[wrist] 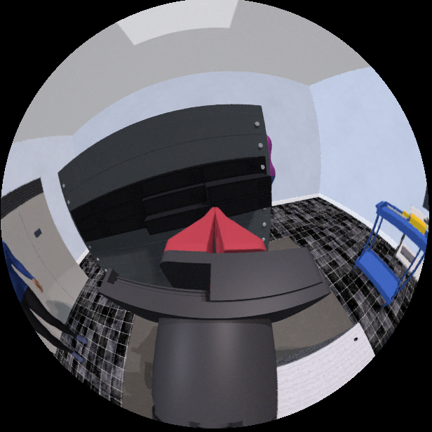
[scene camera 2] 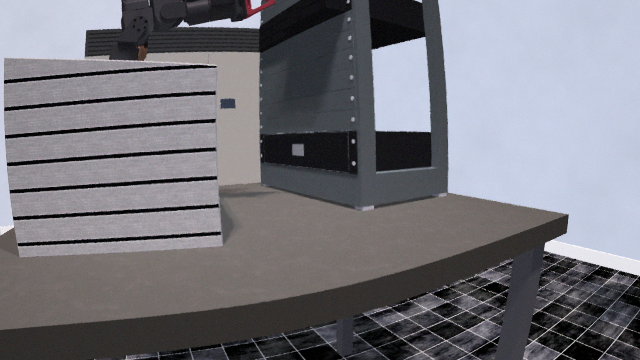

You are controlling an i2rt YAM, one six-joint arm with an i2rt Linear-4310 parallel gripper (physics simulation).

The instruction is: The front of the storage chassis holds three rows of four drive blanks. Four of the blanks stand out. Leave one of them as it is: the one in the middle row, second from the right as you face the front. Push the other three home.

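Frame: origin at the arm's base, x back, y left, z down, level; centimetres.
Seen in the pictures: gripper, fingertip midpoint: (scene camera 2: 274, 0).
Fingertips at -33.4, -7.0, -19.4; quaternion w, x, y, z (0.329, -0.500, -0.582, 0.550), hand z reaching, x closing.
A point is followed by its place in that frame, as x, y, z.
The black storage chassis (scene camera 2: 309, 24) @(-43.3, -6.9, -14.7) (wrist: 120, 198) is high in the grey rack. In the wrist view, the middle-row blank second from the right (wrist: 175, 201) stands out. The middle-row blank at the far right (wrist: 239, 192) also stands out, beside it. Below, the bottom-row blank second from the right (wrist: 172, 225) stands out, partly behind the fingers. No protrusion can be made out in the top row or at the left. My gripper (wrist: 214, 212) is shut and empty, its red tips in front of the lower right part of the chassis; contact cannot be told.
The grey rack (scene camera 2: 366, 125) @(-45.4, -22.7, 10.9) stands on the table (scene camera 2: 310, 240) @(-23.3, -32.7, 28.2), with a black unit (scene camera 2: 320, 152) @(-45.0, -8.1, 16.8) low in it. A pale slatted block (scene camera 2: 115, 165) @(3.4, -23.0, 15.5) stands at the left. A blue cart (wrist: 380, 275) and a person in blue (wrist: 17, 280) are farther off.
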